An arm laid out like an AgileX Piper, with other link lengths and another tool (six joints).
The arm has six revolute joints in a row. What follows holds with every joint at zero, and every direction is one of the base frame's.
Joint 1 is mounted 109.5 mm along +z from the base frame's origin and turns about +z.
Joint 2 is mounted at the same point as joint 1 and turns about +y.
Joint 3 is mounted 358.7 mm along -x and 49 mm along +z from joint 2 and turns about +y.
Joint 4 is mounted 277.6 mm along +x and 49 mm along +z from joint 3 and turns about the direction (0.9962, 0, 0.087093).
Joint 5 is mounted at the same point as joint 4 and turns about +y.
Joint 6 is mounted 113.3 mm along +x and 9.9 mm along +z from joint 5 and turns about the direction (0.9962, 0, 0.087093).
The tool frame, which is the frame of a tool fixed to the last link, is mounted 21.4 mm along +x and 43 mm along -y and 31 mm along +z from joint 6; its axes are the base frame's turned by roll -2.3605, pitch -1.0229 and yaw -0.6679 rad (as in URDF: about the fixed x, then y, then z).
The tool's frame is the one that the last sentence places.
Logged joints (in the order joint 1, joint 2, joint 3, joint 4, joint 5, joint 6), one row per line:
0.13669 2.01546 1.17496 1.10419 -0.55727 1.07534
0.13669 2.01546 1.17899 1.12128 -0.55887 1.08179
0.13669 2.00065 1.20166 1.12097 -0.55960 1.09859
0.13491 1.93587 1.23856 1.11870 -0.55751 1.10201
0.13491 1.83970 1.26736 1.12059 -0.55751 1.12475
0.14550 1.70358 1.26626 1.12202 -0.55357 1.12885
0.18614 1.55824 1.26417 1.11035 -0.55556 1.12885
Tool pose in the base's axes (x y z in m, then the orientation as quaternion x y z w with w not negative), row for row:
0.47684 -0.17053 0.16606 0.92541 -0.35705 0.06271 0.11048
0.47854 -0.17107 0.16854 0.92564 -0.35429 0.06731 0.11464
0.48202 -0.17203 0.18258 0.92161 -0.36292 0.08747 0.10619
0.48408 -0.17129 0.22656 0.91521 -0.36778 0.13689 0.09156
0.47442 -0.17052 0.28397 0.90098 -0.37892 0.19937 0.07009
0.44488 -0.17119 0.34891 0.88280 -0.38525 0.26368 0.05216
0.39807 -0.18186 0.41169 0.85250 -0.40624 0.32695 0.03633
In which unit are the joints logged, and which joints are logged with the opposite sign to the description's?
The joints are logged in radians. Opposite sign: joint 1, joint 3, joint 4, joint 5.
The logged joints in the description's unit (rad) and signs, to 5 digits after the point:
-0.13669 2.01546 -1.17496 -1.10419 0.55727 1.07534
-0.13669 2.01546 -1.17899 -1.12128 0.55887 1.08179
-0.13669 2.00065 -1.20166 -1.12097 0.55960 1.09859
-0.13491 1.93587 -1.23856 -1.11870 0.55751 1.10201
-0.13491 1.83970 -1.26736 -1.12059 0.55751 1.12475
-0.14550 1.70358 -1.26626 -1.12202 0.55357 1.12885
-0.18614 1.55824 -1.26417 -1.11035 0.55556 1.12885

